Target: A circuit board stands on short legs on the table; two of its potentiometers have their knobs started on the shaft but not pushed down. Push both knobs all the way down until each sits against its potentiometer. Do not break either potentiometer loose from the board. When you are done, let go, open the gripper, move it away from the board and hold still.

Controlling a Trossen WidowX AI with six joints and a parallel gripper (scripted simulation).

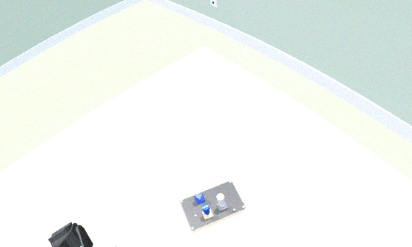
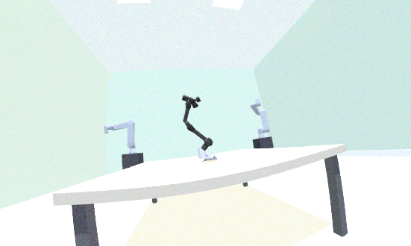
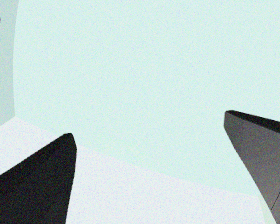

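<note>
Right now the blue knob is 60 cm ahead of my gripper tip, 59 cm below it and 1 cm to the right of it. Round my gripper tip: white knob 64 cm ahead, 58 cm below, 2 cm to the right.
</note>
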